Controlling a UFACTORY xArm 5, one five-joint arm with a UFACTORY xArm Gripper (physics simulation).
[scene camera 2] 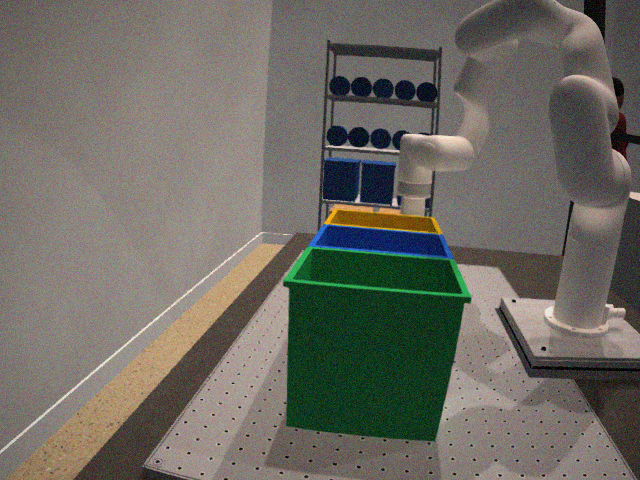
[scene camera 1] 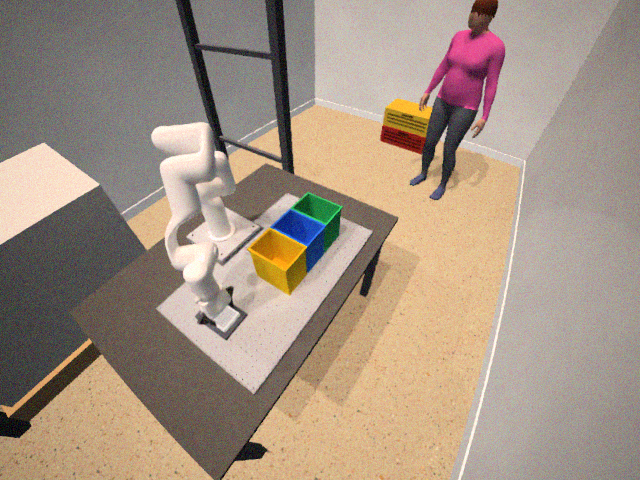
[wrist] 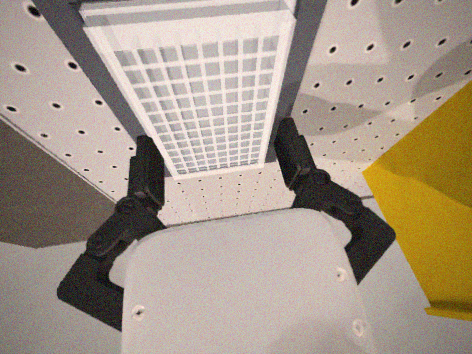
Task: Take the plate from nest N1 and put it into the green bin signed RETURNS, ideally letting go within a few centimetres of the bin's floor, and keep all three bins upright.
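The white gridded plate (scene camera 1: 227, 318) (wrist: 200, 85) lies flat in a dark nest (scene camera 1: 235, 326) (wrist: 301, 55) near one end of the perforated board. My gripper (scene camera 1: 216, 306) (wrist: 218, 139) is open and empty, pointing down, one black finger beside each long side of the plate, near its lower end in the wrist view. Whether the fingers touch the plate cannot be told. The green bin (scene camera 1: 332, 227) (scene camera 2: 372, 361) stands upright at the far end of the bin row; no RETURNS sign shows. Bins hide the gripper in scene camera 2.
The blue bin (scene camera 1: 314, 253) (scene camera 2: 382, 240) and yellow bin (scene camera 1: 279, 271) (scene camera 2: 382, 221) (wrist: 430, 200) stand upright in line with the green one; the yellow is nearest the nest. The arm's base plate (scene camera 1: 242, 238) (scene camera 2: 584, 351) is beside the row. A person (scene camera 1: 473, 67) stands away from the table.
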